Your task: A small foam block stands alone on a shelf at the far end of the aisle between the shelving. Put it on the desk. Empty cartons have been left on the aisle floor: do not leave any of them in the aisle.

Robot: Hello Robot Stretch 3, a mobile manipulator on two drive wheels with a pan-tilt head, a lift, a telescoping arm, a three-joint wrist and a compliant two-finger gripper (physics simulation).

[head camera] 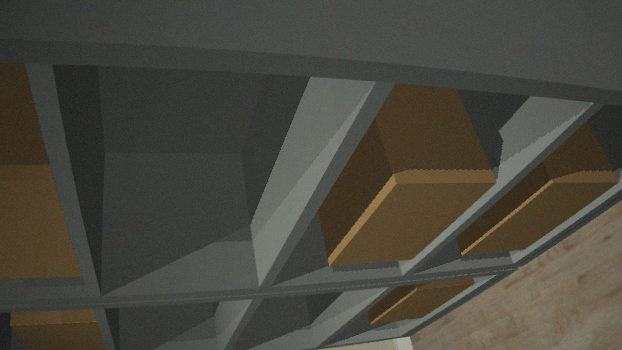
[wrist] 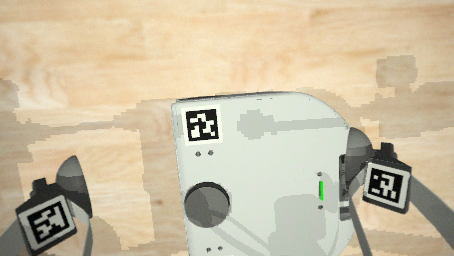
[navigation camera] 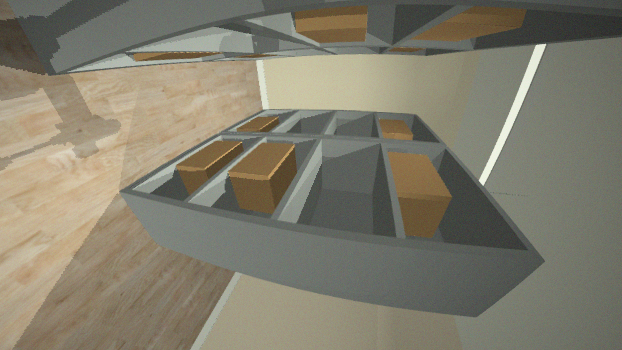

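Where they show: gripper, fingertip midpoint: (wrist: 218, 163); robot's base at its link origin: (wrist: 210, 170).
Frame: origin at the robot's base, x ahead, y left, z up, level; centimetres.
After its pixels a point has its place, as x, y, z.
Observation:
My gripper (wrist: 218, 163) @(-2.2, -13.3, 37.4) is open and empty, its fingers wide apart above my own pale base (wrist: 270, 155) @(-10.6, -7.1, 16.0) in the wrist view. A grey shelving unit (navigation camera: 300, 260) @(44.2, -66.1, 107.8) fills the lower middle of the navigation view. A second unit (navigation camera: 135, 22) @(46.5, 17.5, 68.5) runs along the top of that view, with the aisle between them. In the head view, a grey shelving unit (head camera: 300, 30) @(44.6, -53.0, 110.6) stands close and fills most of the picture. The foam block, the desk and cartons on the aisle floor do not show in these views.
Brown boxes (head camera: 415, 220) @(97.5, -51.7, 66.3) (navigation camera: 262, 175) @(80.0, -51.6, 76.5) stand in several shelf compartments. The wooden floor (head camera: 575, 260) @(112.8, -41.9, 0.0) (navigation camera: 175, 95) @(106.6, -9.6, 0.1) (wrist: 150, 50) @(9.9, -27.6, 0.1) shows at the right in the head view and the left in the navigation view. A cream wall (navigation camera: 380, 82) @(232.2, -20.8, 146.2) closes the far end. Shadows fall across the floor.

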